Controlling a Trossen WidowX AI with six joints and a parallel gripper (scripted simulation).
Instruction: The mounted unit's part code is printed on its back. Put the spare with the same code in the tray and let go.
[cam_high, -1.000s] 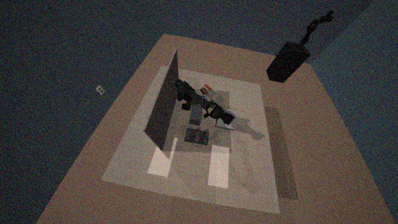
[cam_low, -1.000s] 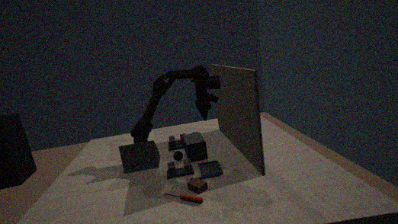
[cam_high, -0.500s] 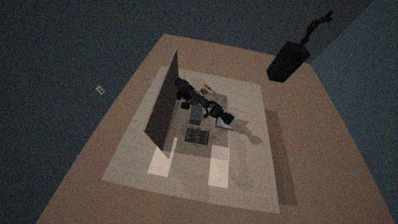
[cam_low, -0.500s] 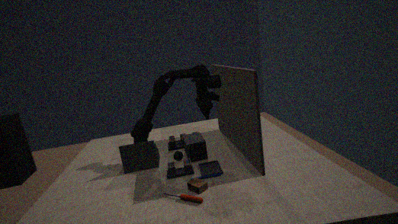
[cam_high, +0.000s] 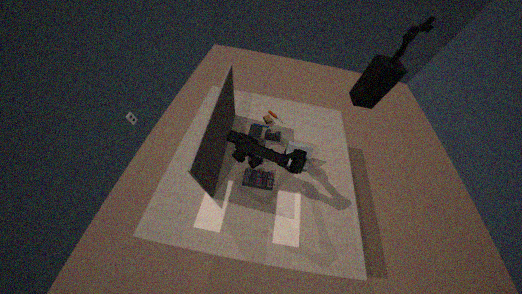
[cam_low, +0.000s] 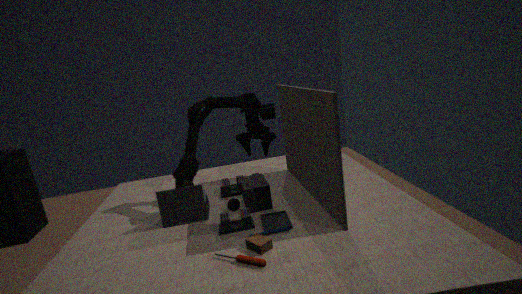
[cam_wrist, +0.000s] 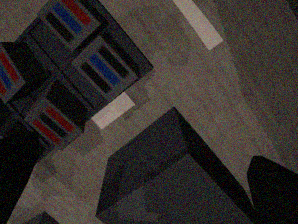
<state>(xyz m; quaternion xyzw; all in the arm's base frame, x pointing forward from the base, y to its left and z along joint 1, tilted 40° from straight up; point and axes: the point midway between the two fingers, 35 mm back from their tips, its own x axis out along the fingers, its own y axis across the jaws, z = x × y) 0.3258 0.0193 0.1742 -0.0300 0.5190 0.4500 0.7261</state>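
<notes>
The dark spare block is 90 mm behind my gripper tip, 90 mm to the left of it and 120 mm below it. From my gripper tip the other things lie so: dark mounted unit (50 mm behind, 120 mm to the right, 120 mm below); then tray (10 mm behind, 330 mm to the right, 160 mm below); then tall grey panel (190 mm ahead, 130 mm to the right, 60 mm above).
</notes>
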